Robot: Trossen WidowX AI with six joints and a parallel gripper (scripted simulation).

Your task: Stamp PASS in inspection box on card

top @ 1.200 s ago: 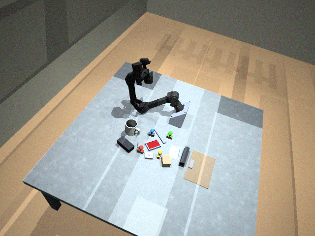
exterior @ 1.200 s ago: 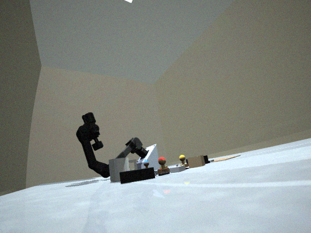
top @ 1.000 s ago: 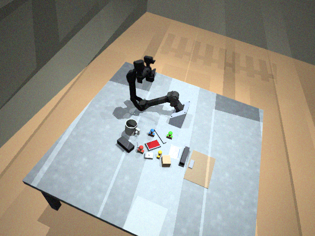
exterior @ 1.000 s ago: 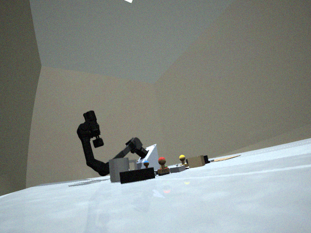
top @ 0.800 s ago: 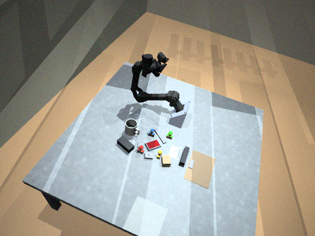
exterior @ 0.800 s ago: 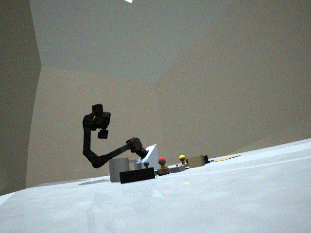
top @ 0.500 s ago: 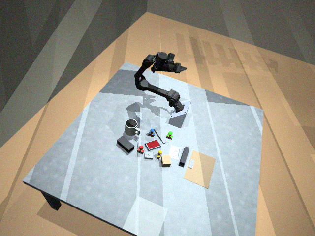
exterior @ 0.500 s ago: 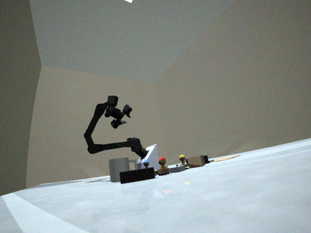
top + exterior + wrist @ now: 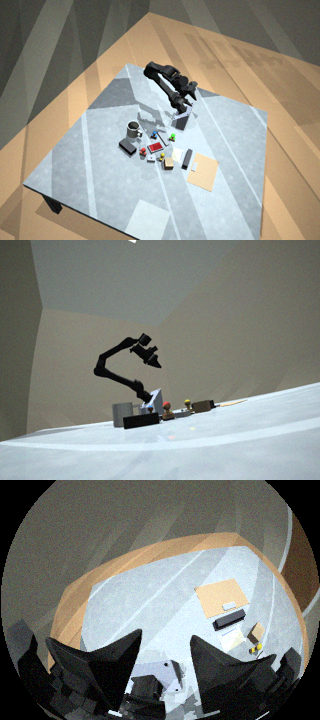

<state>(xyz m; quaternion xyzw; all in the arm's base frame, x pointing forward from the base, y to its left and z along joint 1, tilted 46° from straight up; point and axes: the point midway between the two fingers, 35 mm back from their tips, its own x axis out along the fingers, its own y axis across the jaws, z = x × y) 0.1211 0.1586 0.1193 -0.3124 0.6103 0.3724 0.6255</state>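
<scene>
The green-knobbed stamp is 90 mm ahead of my gripper tip, 70 mm to the right of it and 280 mm below it. Also, from my gripper tip: blue-knobbed stamp (120 mm ahead, 190 mm to the right, 280 mm below); black bar (210 mm ahead, 60 mm to the left, 280 mm below); cream card (190 mm ahead, 300 mm below).
</scene>
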